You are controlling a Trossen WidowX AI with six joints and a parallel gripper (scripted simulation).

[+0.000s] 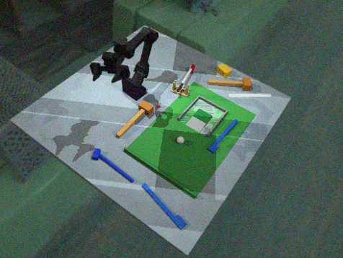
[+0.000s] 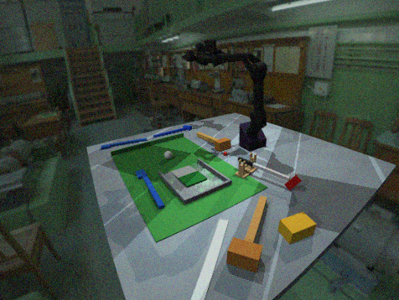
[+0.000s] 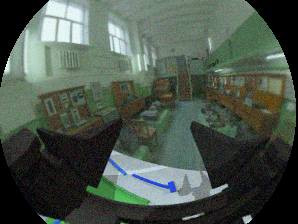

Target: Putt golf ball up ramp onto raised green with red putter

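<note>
My gripper tip is now 70 cm to the right of the red putter, 46 cm above it and 4 cm short of it. The rest, counted from my gripper tip: tiny red cube (49 cm below, 41 cm to the left, 3 cm ahead); green mat (50 cm below, 38 cm to the left, 32 cm ahead); white golf ball (48 cm below, 30 cm ahead, 26 cm to the left).
</note>
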